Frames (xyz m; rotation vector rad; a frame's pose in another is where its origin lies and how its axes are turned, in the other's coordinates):
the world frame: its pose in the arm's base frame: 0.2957 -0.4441 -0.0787 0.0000 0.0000 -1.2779
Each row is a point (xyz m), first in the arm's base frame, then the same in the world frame.
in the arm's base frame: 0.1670 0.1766 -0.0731
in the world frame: -0.6314 0.0560 0.0056
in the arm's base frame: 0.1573 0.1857 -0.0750
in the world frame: -0.6429 0.0493 0.0037
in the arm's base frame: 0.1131 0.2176 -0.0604
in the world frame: -0.6862 0.0162 0.0183
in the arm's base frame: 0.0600 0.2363 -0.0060
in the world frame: -0.7195 -0.0292 0.0727
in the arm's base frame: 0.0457 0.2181 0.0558
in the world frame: -0.7062 -0.0482 0.1345
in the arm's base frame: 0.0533 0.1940 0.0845
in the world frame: -0.6809 -0.0478 0.1632
